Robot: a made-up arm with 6 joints. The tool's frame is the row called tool.
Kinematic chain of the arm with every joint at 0, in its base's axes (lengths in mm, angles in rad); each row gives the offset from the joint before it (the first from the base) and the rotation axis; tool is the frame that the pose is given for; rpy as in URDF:
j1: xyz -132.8 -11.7 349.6 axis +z
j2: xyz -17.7 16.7 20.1 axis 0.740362 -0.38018 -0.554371
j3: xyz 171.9 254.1 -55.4 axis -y
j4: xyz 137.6 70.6 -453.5 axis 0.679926 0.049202 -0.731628
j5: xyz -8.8 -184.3 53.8 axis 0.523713 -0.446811 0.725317
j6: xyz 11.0 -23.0 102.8 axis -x
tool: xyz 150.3 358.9 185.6 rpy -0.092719 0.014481 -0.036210
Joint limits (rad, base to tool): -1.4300..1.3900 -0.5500..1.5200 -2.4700..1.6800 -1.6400..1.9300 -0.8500..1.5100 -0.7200..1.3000
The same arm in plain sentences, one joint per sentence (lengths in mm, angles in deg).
The arm has six revolute joints in a row. What follows holds with every joint at zero, and every direction is one of the base frame's. Joint 1 sits 132.8 mm along -x and 11.7 mm along -y and 349.6 mm along +z from the base frame's origin and turns about +z, from -81.93 to 79.64 deg. Joint 2 sits 17.7 mm along -x and 16.7 mm along +y and 20.1 mm along +z from joint 1 and turns about the direction (0.740362, -0.38018, -0.554371), from -31.51 to 87.09 deg. Joint 3 sits 171.9 mm along +x and 254.1 mm along +y and 55.4 mm along -z from joint 2 and turns about -y, from -141.52 to 96.26 deg. Joint 4 sits 137.6 mm along +x and 70.6 mm along +y and 453.5 mm along -z from joint 3 and turns about the direction (0.679926, 0.049202, -0.731628), from -93.97 to 110.58 deg. Joint 5 sits 8.8 mm along -x and 184.3 mm along -y and 53.8 mm along +z from joint 4 and turns about the direction (0.523713, -0.446811, 0.725317), from -48.70 to 86.52 deg. Joint 6 sits 11.0 mm along +x and 23.0 mm along -y and 102.8 mm along +z from joint 5 and turns about -x, from -41.25 to 74.48 deg. The tool frame, which is the frame that the pose is given for, sits 150.3 mm along +x and 358.9 mm along +y and 185.6 mm along +z from joint 6; its axes are the base frame's turned by roll -5.31, pitch 0.83 and yaw -2.07 deg (as in URDF: about the fixed x, then y, then z).
